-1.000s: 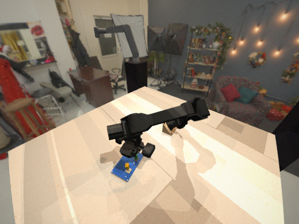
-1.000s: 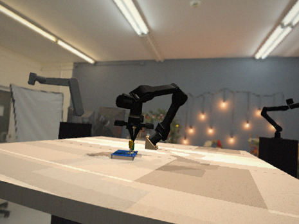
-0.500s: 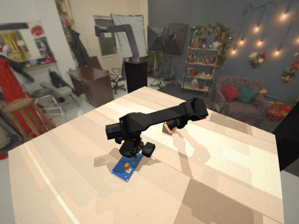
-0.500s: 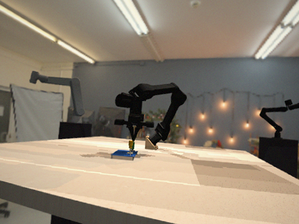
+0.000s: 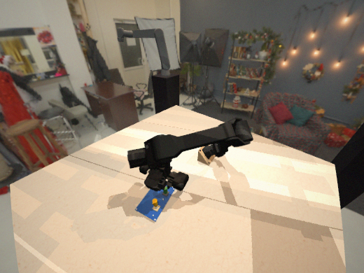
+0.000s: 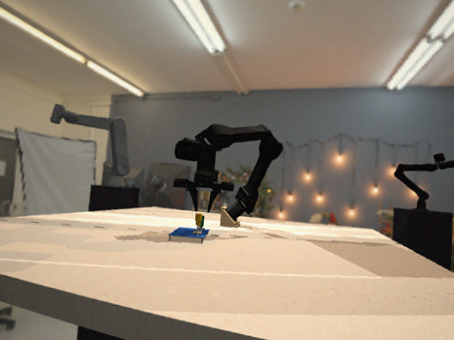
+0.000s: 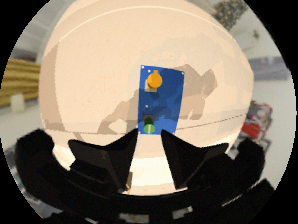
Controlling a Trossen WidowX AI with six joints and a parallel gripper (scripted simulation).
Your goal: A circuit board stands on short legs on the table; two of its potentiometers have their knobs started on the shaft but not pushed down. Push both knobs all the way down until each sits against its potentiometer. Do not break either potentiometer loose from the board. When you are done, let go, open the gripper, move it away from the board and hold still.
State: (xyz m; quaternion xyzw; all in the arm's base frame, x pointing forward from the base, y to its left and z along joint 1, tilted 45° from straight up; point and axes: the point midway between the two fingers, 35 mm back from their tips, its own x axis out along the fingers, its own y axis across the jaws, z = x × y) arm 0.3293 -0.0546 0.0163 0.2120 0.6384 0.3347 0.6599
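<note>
My gripper tip is 2 cm above the green knob. The rest, counted from my gripper tip: orange-yellow knob (7 cm ahead, 1 cm to the left, 1 cm below).
</note>
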